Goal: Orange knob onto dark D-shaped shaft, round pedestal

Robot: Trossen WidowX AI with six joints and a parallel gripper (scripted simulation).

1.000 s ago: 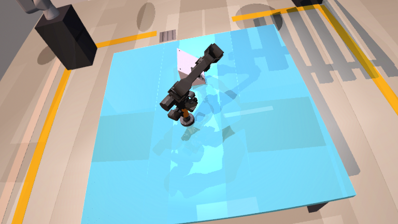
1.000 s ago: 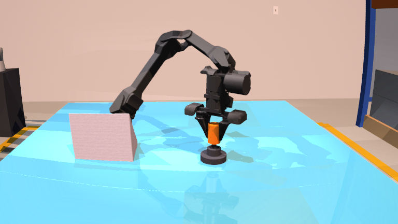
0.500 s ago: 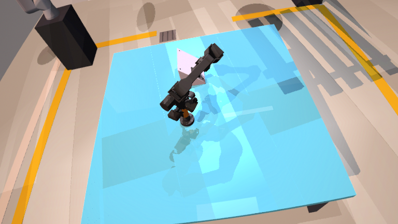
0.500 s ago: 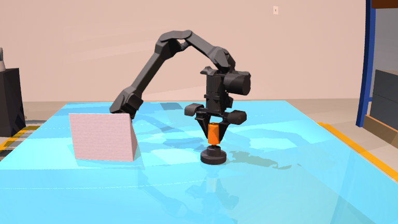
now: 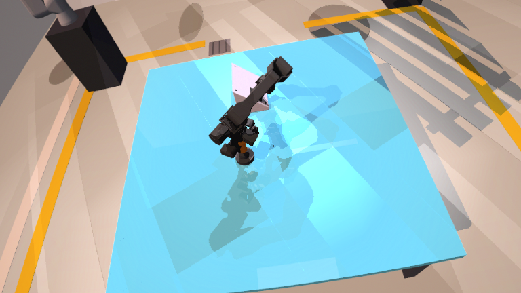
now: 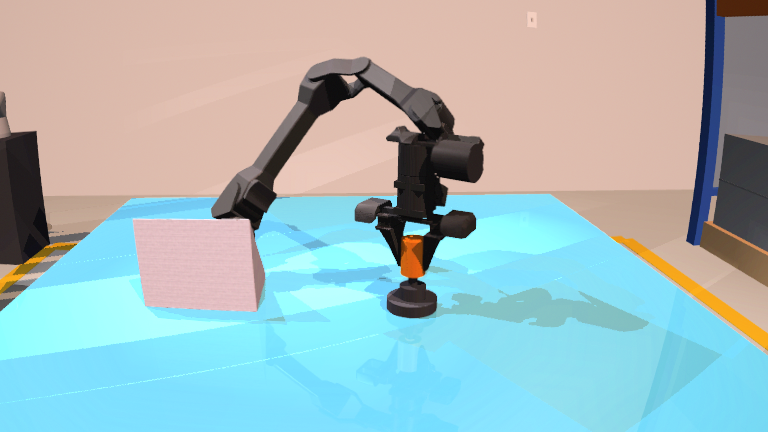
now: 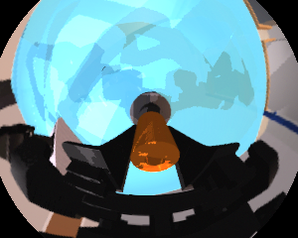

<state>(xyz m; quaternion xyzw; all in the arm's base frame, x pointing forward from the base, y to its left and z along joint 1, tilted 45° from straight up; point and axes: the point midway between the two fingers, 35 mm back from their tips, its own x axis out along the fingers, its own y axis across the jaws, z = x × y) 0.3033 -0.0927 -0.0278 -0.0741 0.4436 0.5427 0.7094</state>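
Right now the orange knob is 20 mm above my gripper tip. Round my gripper tip: dark round pedestal 40 mm below.
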